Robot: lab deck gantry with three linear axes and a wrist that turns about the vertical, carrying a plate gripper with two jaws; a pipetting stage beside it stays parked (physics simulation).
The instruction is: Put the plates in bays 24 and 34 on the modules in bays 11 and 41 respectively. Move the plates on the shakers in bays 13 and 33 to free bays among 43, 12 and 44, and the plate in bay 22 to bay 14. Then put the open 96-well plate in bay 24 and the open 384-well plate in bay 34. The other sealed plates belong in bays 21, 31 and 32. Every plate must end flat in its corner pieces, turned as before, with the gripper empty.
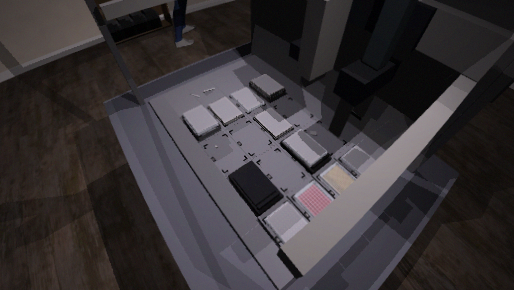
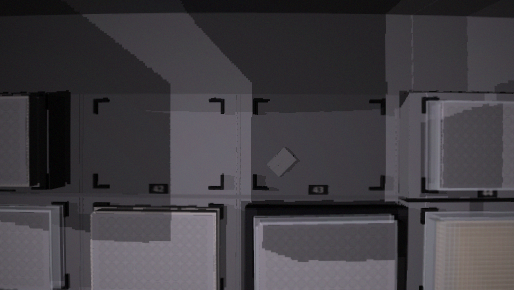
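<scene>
My gripper hangs above the back of the deck, open and empty; its jaws are dark against shadow. Plates sit on the modules in bays 11 and 41. Pale plates lie in bay 21, bay 31 and bay 32. A plate sits on the shaker in bay 33. The shaker in bay 13 bears no plate. A pink-welled plate is in bay 24, a yellowish fine-grid plate in bay 34. Grey plates are in bay 14 and bay 44.
A small pale block lies in bay 43 inside the corner pieces. A small pale bit lies in bay 12. Small pieces lie near the deck's far left edge. The pipetting stage stands behind. A pale beam crosses the front right.
</scene>
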